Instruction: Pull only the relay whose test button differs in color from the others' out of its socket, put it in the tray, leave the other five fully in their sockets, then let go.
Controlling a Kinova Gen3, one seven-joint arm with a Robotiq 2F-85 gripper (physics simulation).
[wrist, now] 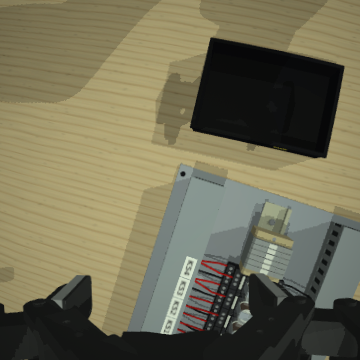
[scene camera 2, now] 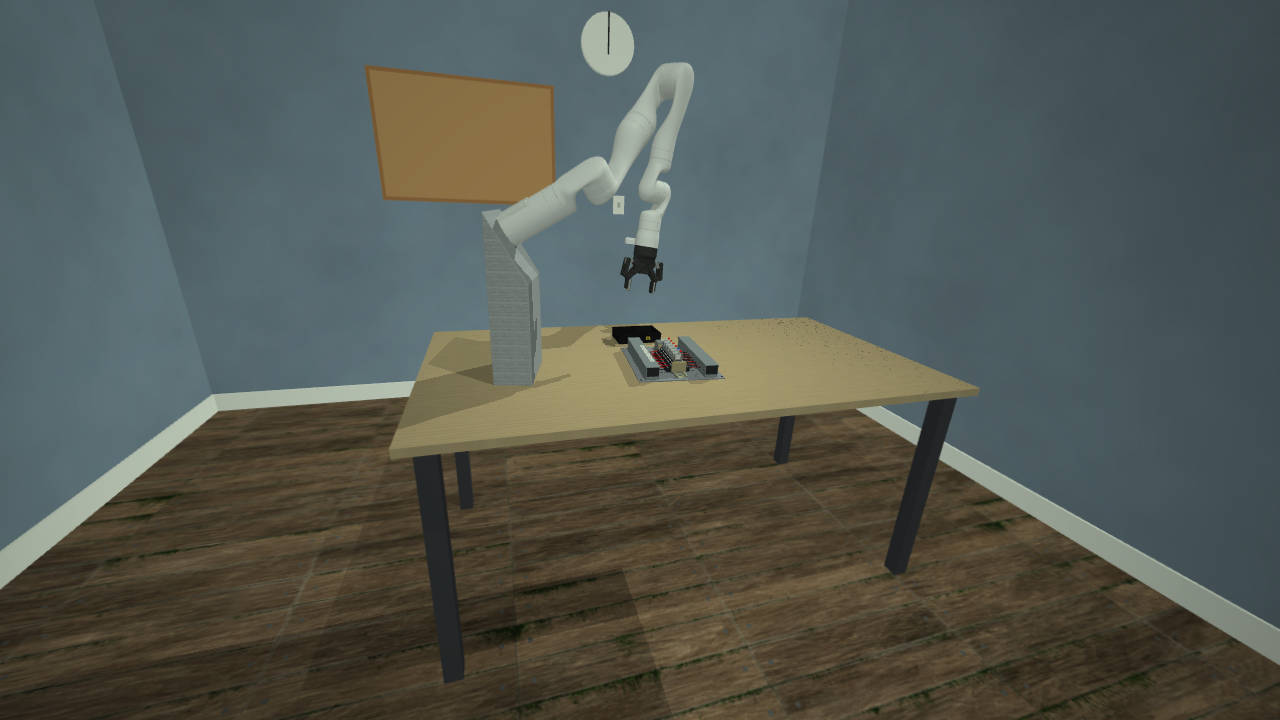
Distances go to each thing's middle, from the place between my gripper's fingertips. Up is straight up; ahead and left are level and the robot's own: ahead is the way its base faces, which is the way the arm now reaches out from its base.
I see my gripper 70 mm short of the grey relay panel [scene camera 2: 663, 375], 110 mm to the left of it and 220 mm above it. From my hand the other things lie so: black tray [wrist: 268, 101] (70 mm ahead, 160 mm to the left, 220 mm below).
